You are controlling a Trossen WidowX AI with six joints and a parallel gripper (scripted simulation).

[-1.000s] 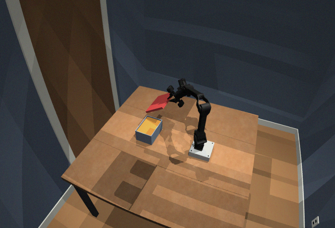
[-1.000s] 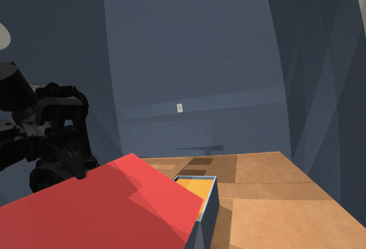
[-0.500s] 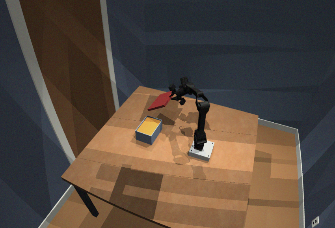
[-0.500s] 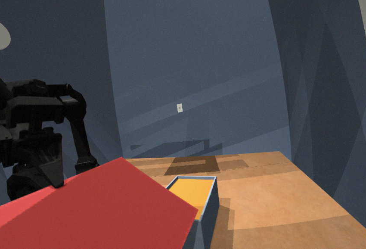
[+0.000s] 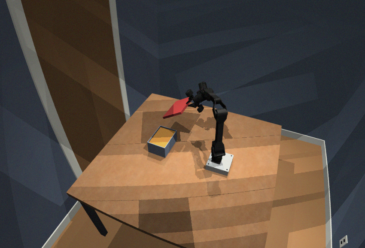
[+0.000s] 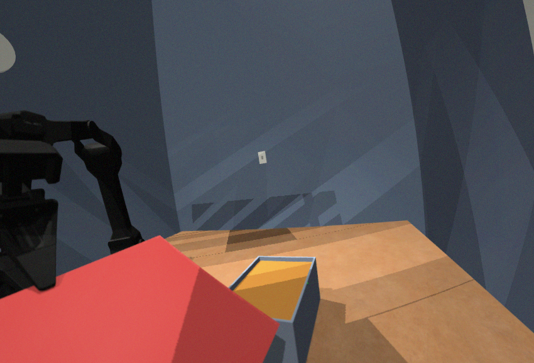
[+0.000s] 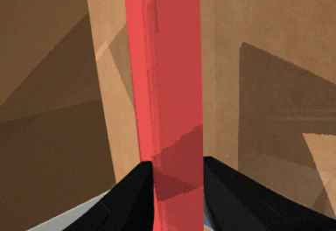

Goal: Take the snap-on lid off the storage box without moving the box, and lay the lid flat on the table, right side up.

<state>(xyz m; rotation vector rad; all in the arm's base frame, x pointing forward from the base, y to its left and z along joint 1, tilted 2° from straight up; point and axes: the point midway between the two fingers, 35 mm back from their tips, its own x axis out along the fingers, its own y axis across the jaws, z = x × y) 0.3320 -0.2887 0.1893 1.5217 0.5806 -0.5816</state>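
The red lid lies 70 mm ahead of my gripper tip and 40 mm below it. Also, from my gripper tip: grey-blue storage box 80 mm ahead, 270 mm to the left, 180 mm below.
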